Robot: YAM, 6 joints.
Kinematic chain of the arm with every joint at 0, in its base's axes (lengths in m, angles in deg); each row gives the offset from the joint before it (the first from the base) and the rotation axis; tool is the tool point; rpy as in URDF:
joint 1: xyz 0 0 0.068 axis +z
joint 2: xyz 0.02 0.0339 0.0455 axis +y
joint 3: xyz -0.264 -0.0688 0 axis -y
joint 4: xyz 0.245 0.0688 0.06 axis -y
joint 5: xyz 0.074 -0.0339 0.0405 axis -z
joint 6: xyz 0.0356 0 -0.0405 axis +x
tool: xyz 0 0 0 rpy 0 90 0
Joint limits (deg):
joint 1: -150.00..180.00
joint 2: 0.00..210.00
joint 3: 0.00..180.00
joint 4: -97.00..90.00
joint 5: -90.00..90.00
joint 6: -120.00..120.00
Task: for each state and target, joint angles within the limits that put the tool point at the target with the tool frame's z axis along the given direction. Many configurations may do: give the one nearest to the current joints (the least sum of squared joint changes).
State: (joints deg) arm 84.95 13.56 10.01 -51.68 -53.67 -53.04
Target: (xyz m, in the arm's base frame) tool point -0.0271 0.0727 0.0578 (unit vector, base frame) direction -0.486 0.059 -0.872
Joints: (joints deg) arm 97.90 57.53 0.11 -24.41 -28.25 -53.04
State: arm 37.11 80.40 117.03 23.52 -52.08 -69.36
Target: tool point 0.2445 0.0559 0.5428 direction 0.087 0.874 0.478
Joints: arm 5.86 80.98 86.21 64.57 -59.38 -69.36
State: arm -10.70 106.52 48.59 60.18 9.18 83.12
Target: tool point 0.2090 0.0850 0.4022 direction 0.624 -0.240 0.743
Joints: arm 26.60 68.35 43.98 83.14 29.62 83.12
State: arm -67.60 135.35 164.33 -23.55 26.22 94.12
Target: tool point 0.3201 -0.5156 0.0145 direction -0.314 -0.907 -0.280
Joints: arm -55.57 173.59 139.92 7.53 50.53 94.12
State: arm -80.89 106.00 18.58 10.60 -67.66 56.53
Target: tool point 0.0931 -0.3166 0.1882 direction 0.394 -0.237 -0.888
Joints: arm -75.61 97.70 64.03 -36.09 -18.83 56.53
